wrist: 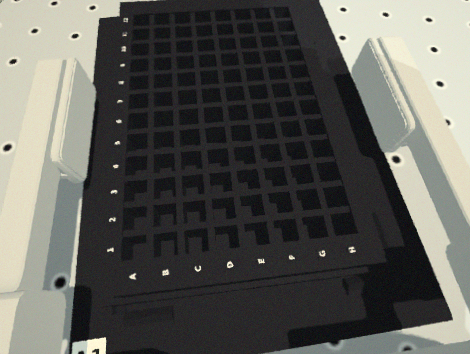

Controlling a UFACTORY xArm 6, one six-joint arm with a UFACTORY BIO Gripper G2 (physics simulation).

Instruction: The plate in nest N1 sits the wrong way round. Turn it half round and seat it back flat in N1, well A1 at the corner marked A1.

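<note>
The black plate (207, 278) lies between the fingers in the wrist view, with open square wells. Its letters A to H run left to right along the near edge and its numbers 1 to 12 run up the left side, so well A1 (134, 247) is at the near left. The black nest (225, 335) shows under and around the plate. A white label marked A1 (90, 346), partly cut off, is at the nest's near left corner. My gripper (229, 107) is open, one finger on each side of the plate, holding nothing. I cannot tell whether the plate sits fully flat.
The pale deck (25, 105) with dark round holes surrounds the nest on both sides. Dark shadow covers the nest's right side and part of its near end.
</note>
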